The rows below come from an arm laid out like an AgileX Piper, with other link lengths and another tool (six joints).
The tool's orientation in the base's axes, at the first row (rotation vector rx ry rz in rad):
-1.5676, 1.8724, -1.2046
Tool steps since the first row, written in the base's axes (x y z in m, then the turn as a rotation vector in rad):
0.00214, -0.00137, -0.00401, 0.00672, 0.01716, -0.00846
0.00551, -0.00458, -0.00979, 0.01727, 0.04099, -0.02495
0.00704, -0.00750, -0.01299, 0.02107, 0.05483, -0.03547
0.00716, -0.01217, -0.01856, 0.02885, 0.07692, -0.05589
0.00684, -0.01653, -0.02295, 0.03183, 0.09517, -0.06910
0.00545, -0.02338, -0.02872, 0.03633, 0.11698, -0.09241
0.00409, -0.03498, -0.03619, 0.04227, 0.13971, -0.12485
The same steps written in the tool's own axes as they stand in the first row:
-0.00015, 0.00205, 0.00428, -0.01972, 0.00287, 0.00374
0.00072, 0.00485, 0.01110, -0.04843, 0.01003, 0.01243
0.00236, 0.00660, 0.01501, -0.06466, 0.01630, 0.01620
0.00555, 0.01112, 0.01973, -0.09178, 0.02828, 0.02548
0.00882, 0.01492, 0.02337, -0.11247, 0.03718, 0.02854
0.01443, 0.02050, 0.02780, -0.13901, 0.05341, 0.03696
0.02413, 0.02748, 0.03482, -0.16872, 0.07626, 0.05109

